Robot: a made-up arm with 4 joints. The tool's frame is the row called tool. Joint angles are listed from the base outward.
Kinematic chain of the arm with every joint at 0, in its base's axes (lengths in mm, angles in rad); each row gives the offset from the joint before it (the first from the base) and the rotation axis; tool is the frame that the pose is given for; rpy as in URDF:
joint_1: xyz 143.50 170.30 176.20 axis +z
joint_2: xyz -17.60 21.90 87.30 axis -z
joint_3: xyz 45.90 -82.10 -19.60 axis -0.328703 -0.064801 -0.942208
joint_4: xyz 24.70 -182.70 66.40 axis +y
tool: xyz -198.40 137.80 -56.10 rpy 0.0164 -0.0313 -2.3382
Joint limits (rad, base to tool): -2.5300..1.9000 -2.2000..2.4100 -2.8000..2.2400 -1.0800..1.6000
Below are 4 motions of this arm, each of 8 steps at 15 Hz.
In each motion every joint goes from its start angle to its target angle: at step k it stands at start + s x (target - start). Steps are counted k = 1, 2, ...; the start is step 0. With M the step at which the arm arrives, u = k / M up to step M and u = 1 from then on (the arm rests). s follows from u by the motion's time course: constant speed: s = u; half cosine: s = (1 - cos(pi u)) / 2; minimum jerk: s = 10 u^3 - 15 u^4 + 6 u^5.
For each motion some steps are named. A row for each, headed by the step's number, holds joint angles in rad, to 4 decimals.
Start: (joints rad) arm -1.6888 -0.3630 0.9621 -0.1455
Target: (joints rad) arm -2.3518 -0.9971 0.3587 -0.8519
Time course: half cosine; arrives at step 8
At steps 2, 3, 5, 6, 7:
2: -1.7859 -0.4559 0.8737 -0.2489
3: -1.8934 -0.5587 0.7759 -0.3635
5: -2.1472 -0.8014 0.5449 -0.6339
6: -2.2547 -0.9042 0.4471 -0.7485
7: -2.3266 -0.9730 0.3817 -0.8250

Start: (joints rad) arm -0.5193 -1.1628 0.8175 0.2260
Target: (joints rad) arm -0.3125 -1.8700 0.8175 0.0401
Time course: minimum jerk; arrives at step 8
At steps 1, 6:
1: -0.5160 -1.1742 0.8175 0.2230
6: -0.3339 -1.7968 0.8175 0.0593

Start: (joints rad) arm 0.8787 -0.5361 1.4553 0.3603
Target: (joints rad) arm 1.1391 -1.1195 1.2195 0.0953
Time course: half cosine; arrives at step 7
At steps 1, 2, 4, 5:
1: 0.8916 -0.5650 1.4436 0.3472
2: 0.9277 -0.6459 1.4109 0.3104
4: 1.0379 -0.8927 1.3112 0.1983
5: 1.0901 -1.0097 1.2639 0.1452

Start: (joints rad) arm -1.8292 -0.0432 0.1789 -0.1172
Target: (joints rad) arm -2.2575 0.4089 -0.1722 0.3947
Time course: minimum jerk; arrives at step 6
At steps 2, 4, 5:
2: -1.9191 0.0517 0.1052 -0.0098
4: -2.1676 0.3140 -0.0985 0.2873
5: -2.2423 0.3929 -0.1597 0.3765

